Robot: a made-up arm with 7 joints. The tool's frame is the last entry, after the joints.
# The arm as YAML. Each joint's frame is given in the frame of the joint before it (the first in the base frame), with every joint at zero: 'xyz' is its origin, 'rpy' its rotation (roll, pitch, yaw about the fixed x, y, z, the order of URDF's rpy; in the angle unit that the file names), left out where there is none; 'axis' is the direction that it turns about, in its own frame. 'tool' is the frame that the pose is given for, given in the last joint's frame.
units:
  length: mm
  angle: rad
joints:
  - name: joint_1
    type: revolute
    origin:
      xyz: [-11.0, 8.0, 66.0]
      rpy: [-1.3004, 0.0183, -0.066]
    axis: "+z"
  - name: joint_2
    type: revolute
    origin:
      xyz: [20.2, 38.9, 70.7]
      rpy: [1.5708, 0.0, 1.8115]
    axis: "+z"
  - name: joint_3
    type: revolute
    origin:
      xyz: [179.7, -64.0, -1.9]
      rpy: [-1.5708, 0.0, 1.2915]
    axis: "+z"
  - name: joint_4
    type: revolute
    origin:
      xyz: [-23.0, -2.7, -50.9]
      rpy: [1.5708, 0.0, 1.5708]
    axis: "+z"
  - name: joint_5
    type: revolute
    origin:
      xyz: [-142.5, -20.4, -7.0]
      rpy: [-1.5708, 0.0, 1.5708]
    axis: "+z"
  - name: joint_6
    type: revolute
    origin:
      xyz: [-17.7, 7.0, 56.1]
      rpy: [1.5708, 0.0, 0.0]
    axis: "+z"
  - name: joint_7
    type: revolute
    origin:
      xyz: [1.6, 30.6, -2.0]
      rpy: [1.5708, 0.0, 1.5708]
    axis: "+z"
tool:
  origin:
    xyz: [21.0, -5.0, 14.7]
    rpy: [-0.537, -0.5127, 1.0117]
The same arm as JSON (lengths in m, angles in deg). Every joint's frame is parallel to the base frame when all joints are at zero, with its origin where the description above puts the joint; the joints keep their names.
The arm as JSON. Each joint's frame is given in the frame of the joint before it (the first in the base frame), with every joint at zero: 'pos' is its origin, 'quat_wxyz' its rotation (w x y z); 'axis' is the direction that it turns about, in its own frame. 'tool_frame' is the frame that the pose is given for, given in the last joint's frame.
{
  "length_unit": "m",
  "angle_unit": "deg",
  "joints": [
    {
      "joint": "joint_1",
      "pos": [
        -0.011,
        0.008,
        0.066
      ],
      "quat_wxyz": [
        1.0,
        0.0,
        0.0,
        0.0
      ],
      "axis": [
        0.068403,
        0.961235,
        0.26711
      ]
    },
    {
      "joint": "joint_2",
      "pos": [
        0.025,
        0.077,
        -0.019
      ],
      "quat_wxyz": [
        1.0,
        0.0,
        0.0,
        0.0
      ],
      "axis": [
        0.968889,
        -0.0002,
        -0.247497
      ]
    },
    {
      "joint": "joint_3",
      "pos": [
        -0.049,
        -0.012,
        -0.184
      ],
      "quat_wxyz": [
        1.0,
        0.0,
        0.0,
        0.0
      ],
      "axis": [
        0.247497,
        0.0,
        0.968889
      ]
    },
    {
      "joint": "joint_4",
      "pos": [
        -0.01,
        -0.023,
        -0.05
      ],
      "quat_wxyz": [
        1.0,
        0.0,
        0.0,
        0.0
      ],
      "axis": [
        0.0002,
        1.0,
        0.0
      ]
    },
    {
      "joint": "joint_5",
      "pos": [
        0.133,
        -0.007,
        -0.055
      ],
      "quat_wxyz": [
        1.0,
        0.0,
        0.0,
        0.0
      ],
      "axis": [
        0.968889,
        -0.0002,
        -0.247497
      ]
    },
    {
      "joint": "joint_6",
      "pos": [
        0.05,
        -0.007,
        -0.031
      ],
      "quat_wxyz": [
        1.0,
        0.0,
        0.0,
        0.0
      ],
      "axis": [
        0.0002,
        1.0,
        0.0
      ]
    },
    {
      "joint": "joint_7",
      "pos": [
        0.03,
        -0.002,
        -0.006
      ],
      "quat_wxyz": [
        1.0,
        0.0,
        0.0,
        0.0
      ],
      "axis": [
        0.247497,
        0.0,
        0.968889
      ]
    }
  ],
  "tool_frame": {
    "pos": [
      0.024,
      -0.005,
      0.009
    ],
    "quat_wxyz": [
      0.884046,
      -0.056218,
      -0.229735,
      0.403142
    ]
  }
}

